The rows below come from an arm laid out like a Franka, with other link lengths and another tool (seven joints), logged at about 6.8 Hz.
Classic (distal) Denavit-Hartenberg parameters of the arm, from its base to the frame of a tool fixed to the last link. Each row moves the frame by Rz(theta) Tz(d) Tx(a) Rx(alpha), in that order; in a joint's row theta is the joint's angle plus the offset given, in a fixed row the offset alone. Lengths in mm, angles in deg.
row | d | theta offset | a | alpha
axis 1 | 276.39 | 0 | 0 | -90
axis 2 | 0 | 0 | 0 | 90
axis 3 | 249.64 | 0 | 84.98 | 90
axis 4 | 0 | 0 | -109.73 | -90
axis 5 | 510.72 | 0 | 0 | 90
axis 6 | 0 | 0 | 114.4 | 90
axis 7 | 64.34 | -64.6 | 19.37 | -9.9
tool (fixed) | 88.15 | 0 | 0 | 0
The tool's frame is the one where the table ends.
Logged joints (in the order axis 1, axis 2, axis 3, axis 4, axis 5, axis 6, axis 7), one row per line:
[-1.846, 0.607, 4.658, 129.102, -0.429, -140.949, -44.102]
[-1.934, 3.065, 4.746, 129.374, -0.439, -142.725, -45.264]
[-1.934, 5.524, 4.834, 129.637, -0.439, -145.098, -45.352]
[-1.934, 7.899, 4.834, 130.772, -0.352, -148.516, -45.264]
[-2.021, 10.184, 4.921, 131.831, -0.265, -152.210, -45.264]
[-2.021, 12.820, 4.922, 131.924, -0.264, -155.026, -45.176]
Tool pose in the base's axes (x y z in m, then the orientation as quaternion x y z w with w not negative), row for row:
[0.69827, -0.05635, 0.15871, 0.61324, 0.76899, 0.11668, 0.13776]
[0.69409, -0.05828, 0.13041, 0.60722, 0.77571, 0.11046, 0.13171]
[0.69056, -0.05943, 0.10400, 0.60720, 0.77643, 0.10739, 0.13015]
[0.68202, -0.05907, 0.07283, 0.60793, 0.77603, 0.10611, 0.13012]
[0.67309, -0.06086, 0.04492, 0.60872, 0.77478, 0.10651, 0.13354]
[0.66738, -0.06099, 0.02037, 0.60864, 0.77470, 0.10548, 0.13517]
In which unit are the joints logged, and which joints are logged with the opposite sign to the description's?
The joints are logged in degrees. Opposite sign: axis 3, axis 4, axis 6.
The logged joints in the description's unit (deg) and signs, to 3 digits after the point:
[-1.846, 0.607, -4.658, -129.102, -0.429, 140.949, -44.102]
[-1.934, 3.065, -4.746, -129.374, -0.439, 142.725, -45.264]
[-1.934, 5.524, -4.834, -129.637, -0.439, 145.098, -45.352]
[-1.934, 7.899, -4.834, -130.772, -0.352, 148.516, -45.264]
[-2.021, 10.184, -4.921, -131.831, -0.265, 152.210, -45.264]
[-2.021, 12.820, -4.922, -131.924, -0.264, 155.026, -45.176]

